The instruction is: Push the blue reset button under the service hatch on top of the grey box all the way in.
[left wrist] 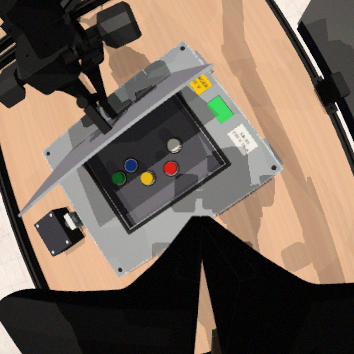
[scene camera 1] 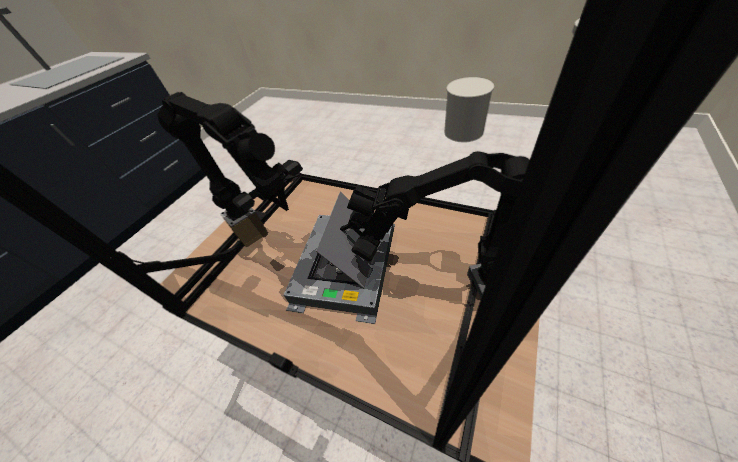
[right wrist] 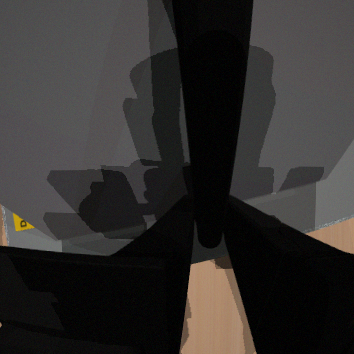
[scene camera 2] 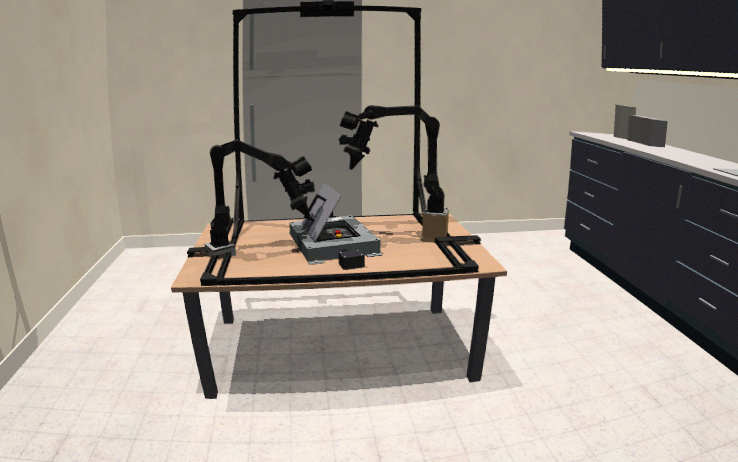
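Note:
The grey box lies on the table. Its service hatch stands part-way open, tilted over the opening. The blue button shows inside in the left wrist view, beside a green button and a yellow button; its depth cannot be told. My right gripper is shut on the hatch's black handle, on the hatch's outer side. My left gripper is shut and empty, raised above and beside the box.
A red button and a white button are also in the opening. A small black block stands by the box's side. Black frame rails edge the wooden table.

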